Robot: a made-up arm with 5 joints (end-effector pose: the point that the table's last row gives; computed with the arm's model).
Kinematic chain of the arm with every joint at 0, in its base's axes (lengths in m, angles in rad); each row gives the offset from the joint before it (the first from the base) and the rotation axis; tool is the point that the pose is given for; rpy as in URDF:
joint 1: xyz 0 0 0.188 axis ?
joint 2: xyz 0 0 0 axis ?
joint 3: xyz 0.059 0 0.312 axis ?
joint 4: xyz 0.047 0 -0.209 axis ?
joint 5: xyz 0.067 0 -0.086 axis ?
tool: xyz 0 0 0 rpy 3.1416 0 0
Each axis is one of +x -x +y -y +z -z.
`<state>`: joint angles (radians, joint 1 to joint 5).
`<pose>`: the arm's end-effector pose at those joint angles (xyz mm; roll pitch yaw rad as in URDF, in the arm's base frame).
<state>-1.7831 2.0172 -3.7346 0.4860 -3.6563</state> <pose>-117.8 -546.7 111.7 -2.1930 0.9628 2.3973</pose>
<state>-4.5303 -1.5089 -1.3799 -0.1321 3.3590</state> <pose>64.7 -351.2 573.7 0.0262 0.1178 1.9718</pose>
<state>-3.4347 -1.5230 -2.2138 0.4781 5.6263</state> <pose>518.4 -156.5 486.1 -0.0717 0.0927 -0.9533</pose>
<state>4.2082 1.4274 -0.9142 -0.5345 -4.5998</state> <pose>-156.7 -284.0 -115.5 -3.1204 0.0024 2.5248</pose>
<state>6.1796 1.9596 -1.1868 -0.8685 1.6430</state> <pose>227.8 -23.7 -246.5 -3.0461 0.0069 -1.7463</pose>
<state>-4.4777 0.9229 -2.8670 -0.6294 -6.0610</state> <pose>-105.0 439.3 557.8 -0.1397 -0.5525 -1.0742</pose>
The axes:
joint 1: +z
joint 2: +y
joint 3: +y
joint 4: +y
joint 5: -z

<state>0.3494 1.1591 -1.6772 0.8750 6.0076</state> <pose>457.2 166.6 -3.5 -3.0405 0.3429 0.6425</pose>
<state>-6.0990 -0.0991 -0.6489 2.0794 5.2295</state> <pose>134.5 25.1 297.6 -1.8445 0.5010 1.6209</pose>
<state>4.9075 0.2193 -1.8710 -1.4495 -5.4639</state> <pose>51.7 -261.5 632.1 -0.0295 -0.0276 2.5856</pose>
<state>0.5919 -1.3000 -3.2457 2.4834 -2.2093</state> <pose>-377.2 -253.6 416.3 0.9828 0.5532 1.8258</pose>
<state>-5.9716 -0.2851 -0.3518 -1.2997 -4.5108</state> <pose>178.3 57.4 457.3 -1.1981 0.1881 -1.1862</pose>
